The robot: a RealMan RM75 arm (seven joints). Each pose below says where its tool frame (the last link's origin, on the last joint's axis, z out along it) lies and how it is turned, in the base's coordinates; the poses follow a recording.
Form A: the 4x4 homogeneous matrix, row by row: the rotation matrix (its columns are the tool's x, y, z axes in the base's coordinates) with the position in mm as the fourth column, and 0 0 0 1 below. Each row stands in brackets.
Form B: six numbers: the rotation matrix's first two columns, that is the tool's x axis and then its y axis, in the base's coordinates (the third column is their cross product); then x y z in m. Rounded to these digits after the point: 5 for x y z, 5 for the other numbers.
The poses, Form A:
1: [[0.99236 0.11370 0.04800 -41.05], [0.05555 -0.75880 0.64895 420.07], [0.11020 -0.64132 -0.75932 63.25], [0 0 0 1]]
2: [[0.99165 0.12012 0.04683 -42.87], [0.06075 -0.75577 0.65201 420.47], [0.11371 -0.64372 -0.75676 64.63], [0 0 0 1]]
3: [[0.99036 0.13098 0.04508 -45.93], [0.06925 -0.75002 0.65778 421.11], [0.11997 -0.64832 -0.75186 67.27], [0 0 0 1]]
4: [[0.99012 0.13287 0.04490 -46.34], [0.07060 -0.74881 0.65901 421.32], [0.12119 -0.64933 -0.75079 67.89], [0 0 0 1]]
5: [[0.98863 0.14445 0.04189 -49.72], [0.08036 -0.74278 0.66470 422.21], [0.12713 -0.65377 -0.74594 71.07], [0 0 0 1]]
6: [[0.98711 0.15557 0.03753 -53.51], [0.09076 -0.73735 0.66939 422.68], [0.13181 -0.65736 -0.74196 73.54], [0 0 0 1]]
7: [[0.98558 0.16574 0.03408 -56.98], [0.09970 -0.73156 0.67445 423.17], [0.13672 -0.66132 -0.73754 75.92], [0 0 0 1]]
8: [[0.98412 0.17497 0.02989 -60.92], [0.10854 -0.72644 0.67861 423.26], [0.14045 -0.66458 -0.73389 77.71], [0 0 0 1]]
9: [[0.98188 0.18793 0.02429 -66.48], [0.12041 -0.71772 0.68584 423.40], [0.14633 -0.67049 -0.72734 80.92], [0 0 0 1]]
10: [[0.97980 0.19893 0.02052 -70.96], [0.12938 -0.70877 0.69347 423.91], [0.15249 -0.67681 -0.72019 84.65], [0 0 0 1]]
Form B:
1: 0.99236 0.05555 0.11020 0.11370 -0.75880 -0.64132 -0.04105 0.42007 0.06325
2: 0.99165 0.06075 0.11371 0.12012 -0.75577 -0.64372 -0.04287 0.42047 0.06463
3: 0.99036 0.06925 0.11997 0.13098 -0.75002 -0.64832 -0.04593 0.42111 0.06727
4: 0.99012 0.07060 0.12119 0.13287 -0.74881 -0.64933 -0.04634 0.42132 0.06789
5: 0.98863 0.08036 0.12713 0.14445 -0.74278 -0.65377 -0.04972 0.42221 0.07107
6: 0.98711 0.09076 0.13181 0.15557 -0.73735 -0.65736 -0.05351 0.42268 0.07354
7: 0.98558 0.09970 0.13672 0.16574 -0.73156 -0.66132 -0.05698 0.42317 0.07592
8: 0.98412 0.10854 0.14045 0.17497 -0.72644 -0.66458 -0.06092 0.42326 0.07771
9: 0.98188 0.12041 0.14633 0.18793 -0.71772 -0.67049 -0.06648 0.42340 0.08092
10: 0.97980 0.12938 0.15249 0.19893 -0.70877 -0.67681 -0.07096 0.42391 0.08465
